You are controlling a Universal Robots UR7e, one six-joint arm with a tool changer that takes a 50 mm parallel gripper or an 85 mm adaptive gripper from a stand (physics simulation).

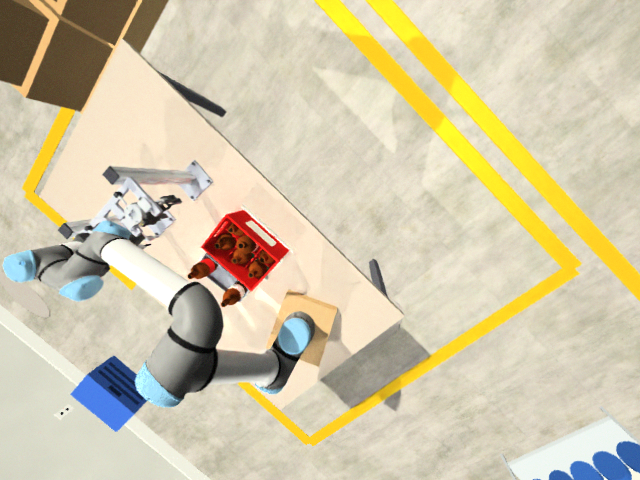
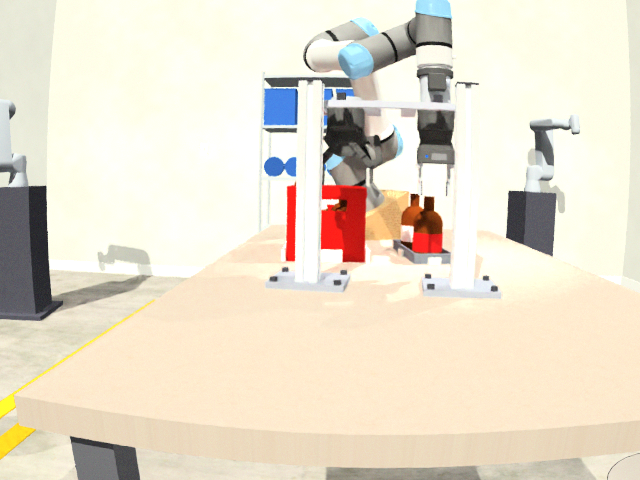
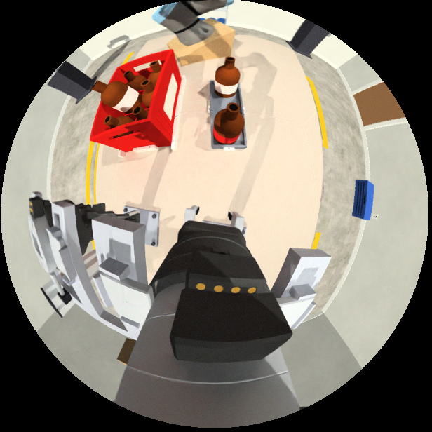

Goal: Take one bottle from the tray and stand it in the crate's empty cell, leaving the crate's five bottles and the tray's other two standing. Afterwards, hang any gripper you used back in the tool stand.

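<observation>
My parallel gripper (image 2: 434, 188) (image 3: 214, 217), on the arm at the tool stand (image 1: 155, 175) (image 2: 465, 206) (image 3: 119, 240), is open and empty, fingers down, between stand brackets. The grey tray (image 1: 222, 277) (image 2: 433, 257) (image 3: 228, 147) bears an upright red-labelled bottle (image 1: 202, 268) (image 2: 428, 240) (image 3: 228, 126) and an upright white-labelled bottle (image 1: 233, 295) (image 2: 409, 231) (image 3: 227, 80). The red crate (image 1: 249, 281) (image 2: 356, 227) (image 3: 160, 135) holds several brown bottles. One white-labelled bottle (image 3: 117, 95) shows above the others, its neck past the left wall; its seating is hidden.
The adaptive gripper (image 2: 347, 134) (image 3: 90, 220) hangs on the stand beside mine. A wooden block (image 1: 324, 322) (image 2: 387, 217) (image 3: 217, 42) under the arm's base stands beyond the crate and tray. A cardboard box (image 1: 67, 67) is at the table's end.
</observation>
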